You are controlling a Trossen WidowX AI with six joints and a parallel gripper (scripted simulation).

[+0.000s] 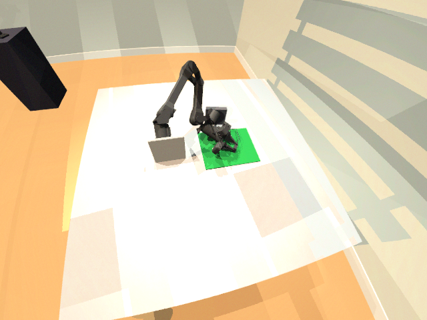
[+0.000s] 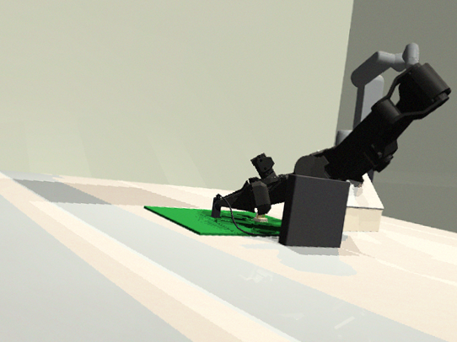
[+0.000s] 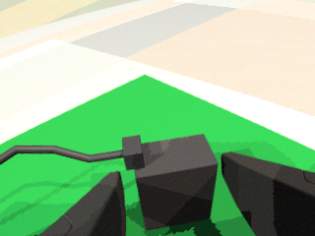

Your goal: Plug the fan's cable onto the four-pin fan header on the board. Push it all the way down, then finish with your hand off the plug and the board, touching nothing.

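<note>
The black plug lies 10 mm below my gripper tip. Round my gripper tip: black fan: 210 mm to the left, 70 mm behind, 20 mm above; then four-pin header: 100 mm behind, 30 mm below, 20 mm to the left.
</note>
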